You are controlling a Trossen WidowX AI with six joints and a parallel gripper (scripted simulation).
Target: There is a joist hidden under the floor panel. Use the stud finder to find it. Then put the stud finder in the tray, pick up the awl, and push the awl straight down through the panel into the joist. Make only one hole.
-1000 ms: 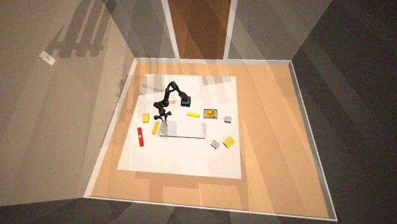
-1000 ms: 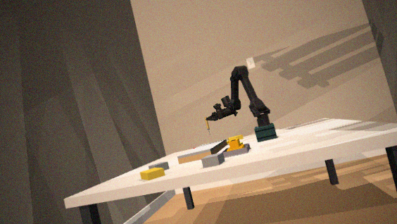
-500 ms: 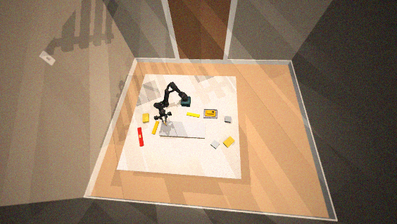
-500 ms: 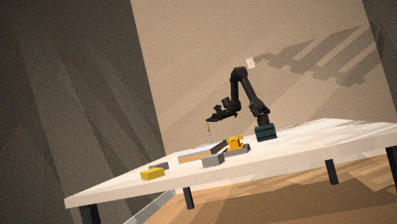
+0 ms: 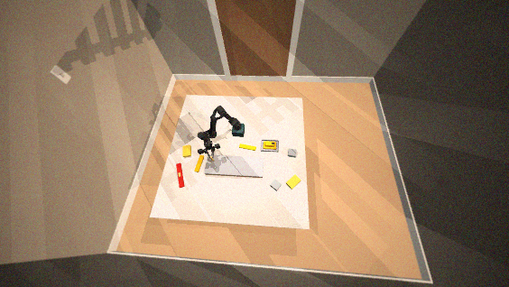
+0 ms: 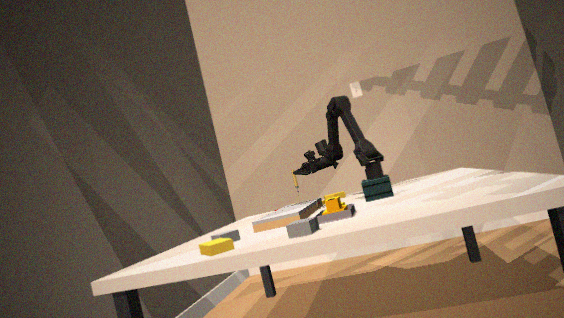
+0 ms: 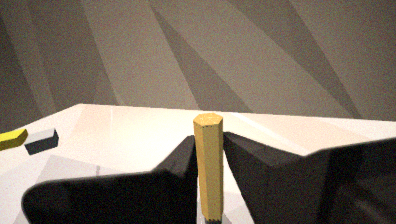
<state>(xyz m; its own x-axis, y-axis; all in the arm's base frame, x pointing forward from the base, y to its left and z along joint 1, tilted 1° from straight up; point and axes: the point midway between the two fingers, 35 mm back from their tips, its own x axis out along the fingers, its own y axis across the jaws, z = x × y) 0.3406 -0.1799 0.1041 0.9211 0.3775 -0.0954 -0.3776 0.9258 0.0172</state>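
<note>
Now: gripper tip 6 cm above the awl. From my gripper tip the other things lie so: stud finder (50 cm to the left, 22 cm behind, 14 cm below); then red bar (32 cm to the right, 17 cm below, 11 cm ahead); then grey tray (48 cm to the left, 22 cm behind, 17 cm below).
</note>
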